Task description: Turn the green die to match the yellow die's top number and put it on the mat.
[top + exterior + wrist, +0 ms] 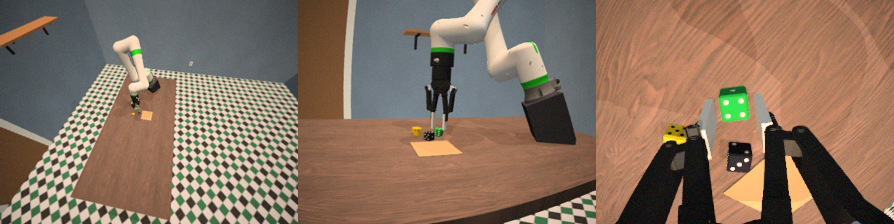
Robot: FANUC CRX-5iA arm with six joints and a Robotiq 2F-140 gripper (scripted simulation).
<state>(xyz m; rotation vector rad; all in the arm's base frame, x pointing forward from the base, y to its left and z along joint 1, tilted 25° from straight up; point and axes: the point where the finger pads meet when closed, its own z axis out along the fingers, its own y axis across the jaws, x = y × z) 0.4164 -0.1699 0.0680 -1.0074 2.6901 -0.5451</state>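
Now: hand 50 mm above the green die. From my hand the other things lie so: yellow die 80 mm ahead, 40 mm to the right, 50 mm below; black die 60 mm ahead, 40 mm to the left, 50 mm below; mat 90 mm ahead, 150 mm to the left, 60 mm below.
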